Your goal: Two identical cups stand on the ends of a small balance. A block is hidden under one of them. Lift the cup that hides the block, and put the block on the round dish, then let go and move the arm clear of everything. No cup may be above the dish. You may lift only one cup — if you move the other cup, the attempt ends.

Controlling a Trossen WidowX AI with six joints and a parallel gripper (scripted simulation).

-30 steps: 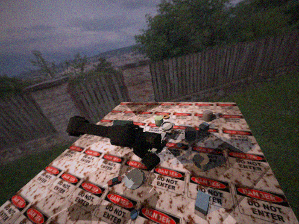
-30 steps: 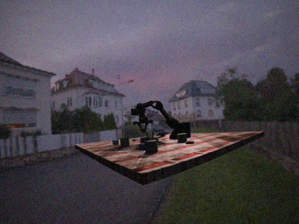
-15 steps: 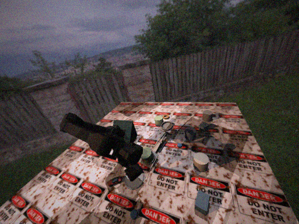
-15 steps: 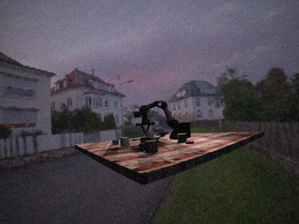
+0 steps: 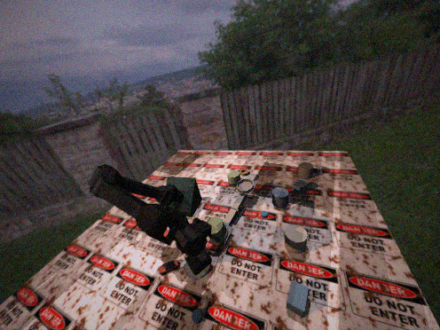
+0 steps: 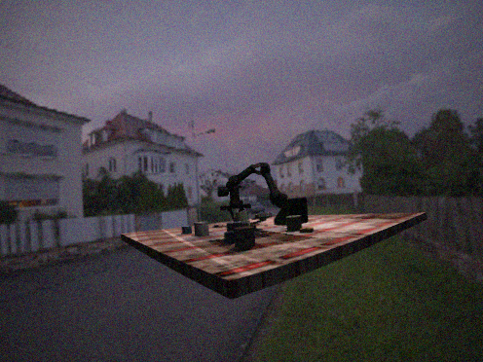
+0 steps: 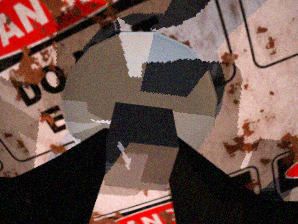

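My gripper tip is now 3 cm above the round dish. Also, from my gripper tip: olive cup (3 cm behind, 50 cm to the left); tan cylinder (31 cm ahead, 17 cm to the left); red toy car (9 cm behind, 5 cm to the right, 2 cm below).
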